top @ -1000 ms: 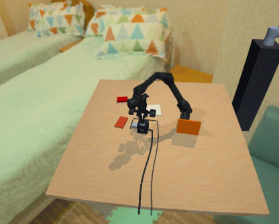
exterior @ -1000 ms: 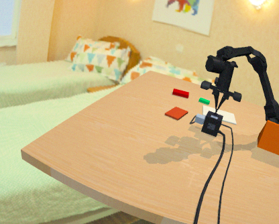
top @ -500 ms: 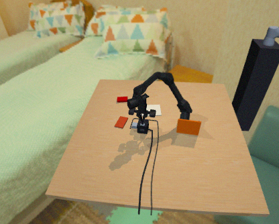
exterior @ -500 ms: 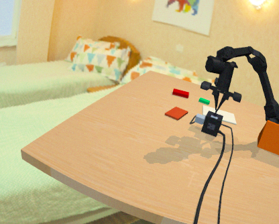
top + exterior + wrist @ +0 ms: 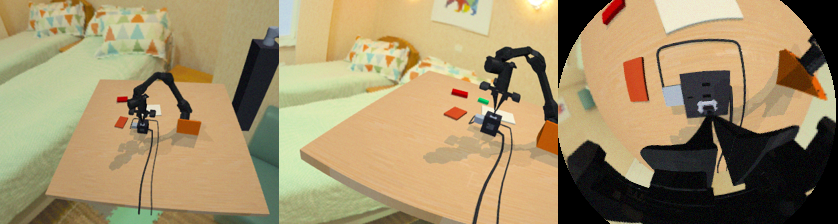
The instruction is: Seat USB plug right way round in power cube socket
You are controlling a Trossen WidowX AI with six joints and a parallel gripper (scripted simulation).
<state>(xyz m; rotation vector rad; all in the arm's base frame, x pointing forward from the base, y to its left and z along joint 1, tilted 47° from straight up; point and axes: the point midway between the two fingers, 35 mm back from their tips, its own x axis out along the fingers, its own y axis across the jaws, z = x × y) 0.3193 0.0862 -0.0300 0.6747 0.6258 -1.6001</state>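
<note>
Right now the USB plug is 2 cm below my gripper tip. Also, from my gripper tip: grey USB socket: 4 cm below; orange-red tile: 18 cm ahead, 10 cm below, 9 cm to the right; white sheet: 25 cm to the right, 11 cm below, 3 cm behind.
</note>
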